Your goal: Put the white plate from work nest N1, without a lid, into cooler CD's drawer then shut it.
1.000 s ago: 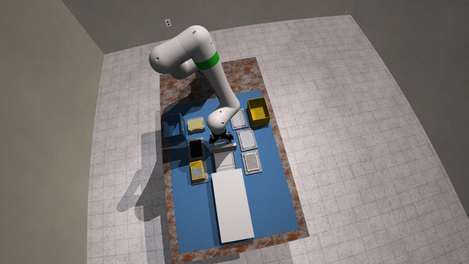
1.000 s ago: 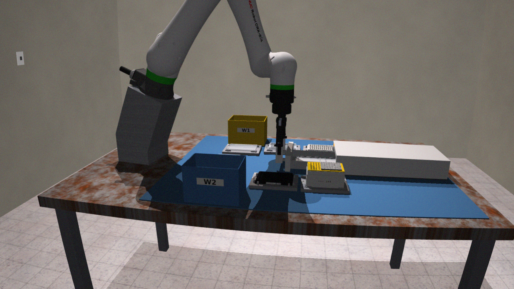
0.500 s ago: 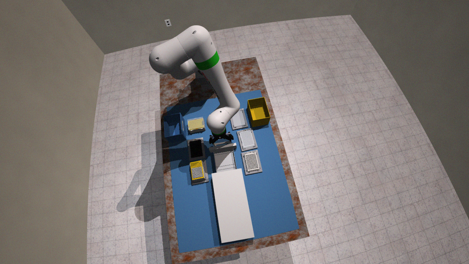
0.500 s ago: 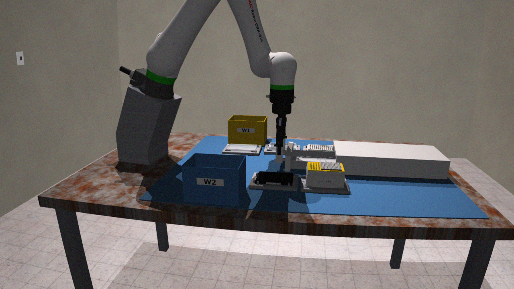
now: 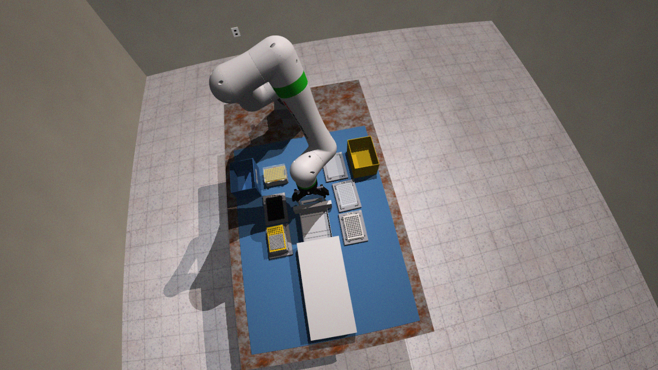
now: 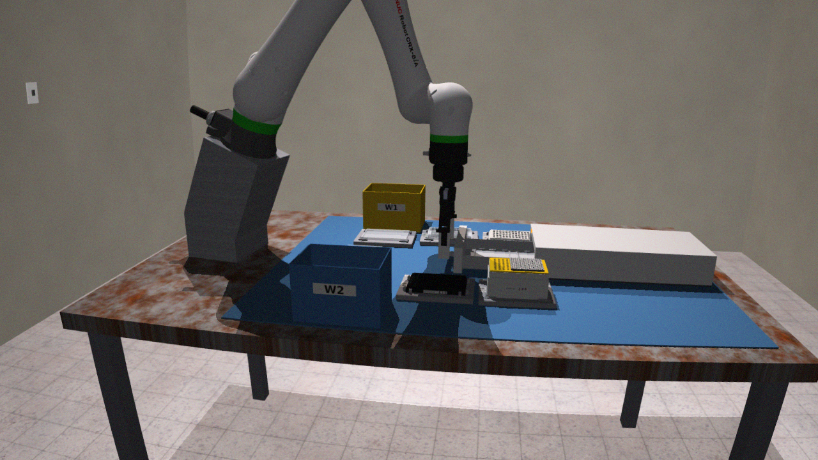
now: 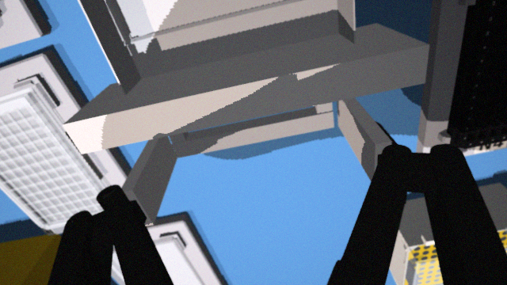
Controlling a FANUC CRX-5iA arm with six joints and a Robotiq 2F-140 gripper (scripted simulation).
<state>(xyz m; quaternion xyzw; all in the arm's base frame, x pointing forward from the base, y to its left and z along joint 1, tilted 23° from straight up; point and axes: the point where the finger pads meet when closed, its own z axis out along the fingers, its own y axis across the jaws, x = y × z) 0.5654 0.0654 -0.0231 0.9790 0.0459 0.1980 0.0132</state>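
Right now the white plate is 20 cm to the left of my hand, 15 cm ahead of it and 3 cm below it. Also, from my hand: black plate: 20 cm to the right, 3 cm below, 2 cm ahead; grey nest N1: 20 cm to the left, 15 cm ahead, 4 cm below; grey drawer: 15 cm ahead, 2 cm below, 1 cm to the left.
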